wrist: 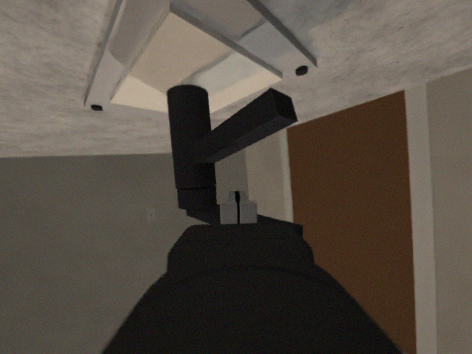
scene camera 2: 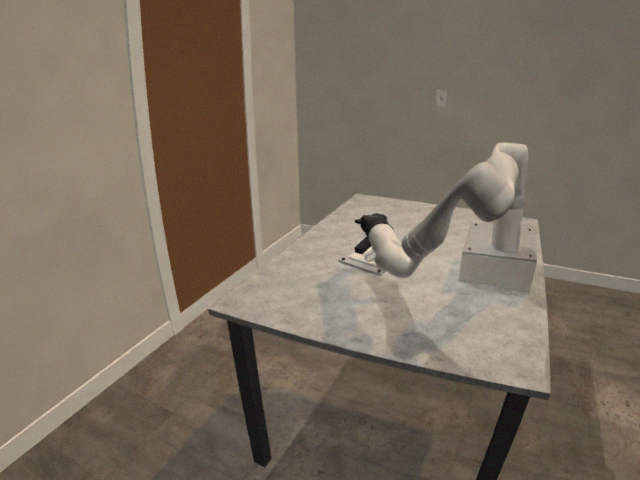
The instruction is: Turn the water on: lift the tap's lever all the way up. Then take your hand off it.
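Pixels of known places: gripper, fingertip midpoint: (wrist: 237,201); arm's base, origin of the base link: (scene camera 2: 505,245).
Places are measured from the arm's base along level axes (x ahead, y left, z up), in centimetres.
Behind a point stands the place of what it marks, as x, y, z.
The black tap (wrist: 190,135) @(41.8, 4.2, -4.4) shows upside down in the wrist view, with its square spout (wrist: 250,125) @(43.6, 12.2, -3.5) (scene camera 2: 362,245) @(44.7, 12.5, -3.2) reaching out to one side. Its base plate (scene camera 2: 357,264) @(46.4, 12.5, -10.4) (wrist: 295,55) @(49.7, 12.2, -10.4) lies on the table. The black lever (wrist: 204,214) @(41.9, 5.8, 4.0) is at the tap's head, behind my fingers and partly hidden by my gripper housing. It looks tilted somewhat upward from the head, but its full angle cannot be told. My gripper (wrist: 237,201) @(44.9, 7.4, 3.0) is shut and empty, with its fingertips close to the lever; contact cannot be told. In the scene view the arm's wrist hides part of the tap.
The grey table (scene camera 2: 289,304) @(54.6, 42.3, -11.2) carries the tap and the robot's base block (scene camera 2: 496,271) @(1.3, 7.5, -5.9). My arm (scene camera 2: 434,222) @(15.8, 43.9, 20.5) reaches across the table to the tap. A brown door (scene camera 2: 201,129) (wrist: 355,200) is in the wall beyond the table's edge.
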